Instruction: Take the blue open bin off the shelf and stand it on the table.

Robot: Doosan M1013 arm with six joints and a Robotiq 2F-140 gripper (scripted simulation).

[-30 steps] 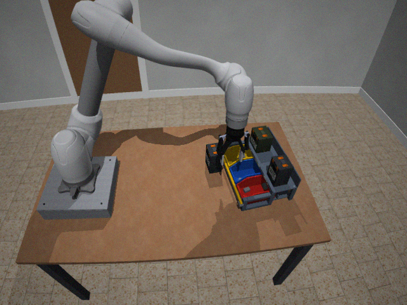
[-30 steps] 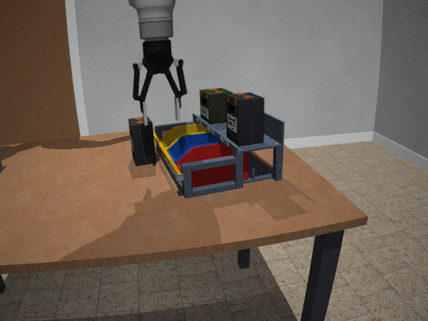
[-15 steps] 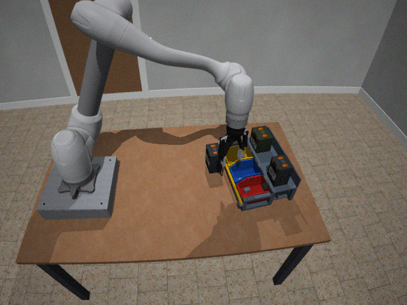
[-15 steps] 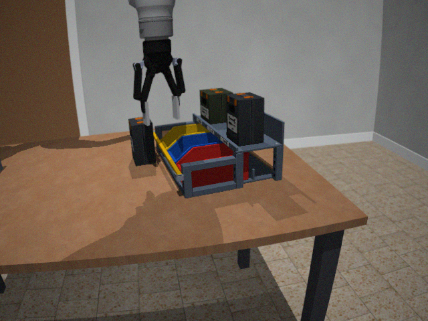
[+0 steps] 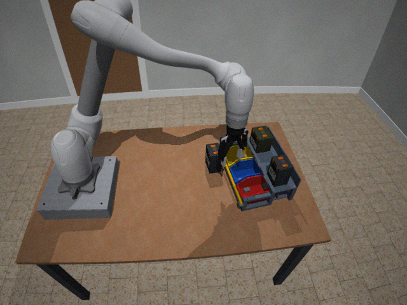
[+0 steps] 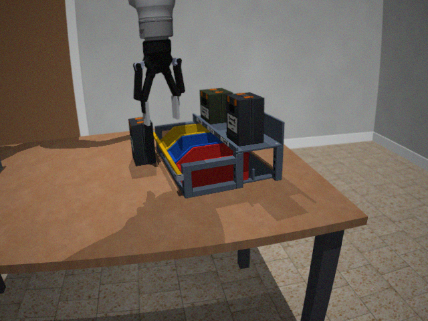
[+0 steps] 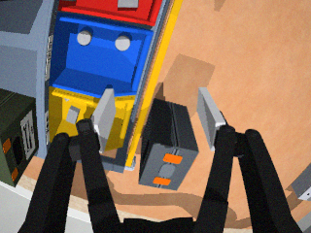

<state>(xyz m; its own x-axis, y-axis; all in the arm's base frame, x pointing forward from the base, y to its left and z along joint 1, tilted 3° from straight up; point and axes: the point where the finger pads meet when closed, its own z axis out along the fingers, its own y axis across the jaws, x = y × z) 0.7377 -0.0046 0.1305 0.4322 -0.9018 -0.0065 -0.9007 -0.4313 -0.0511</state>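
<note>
My gripper is now 11 cm above the yellow strip. Round my hand: yellow bin: 13 cm to the left, 13 cm below, 9 cm ahead; blue open bin: 13 cm below, 10 cm ahead, 2 cm to the left; black box: 11 cm below, 10 cm to the left, 7 cm behind.
</note>
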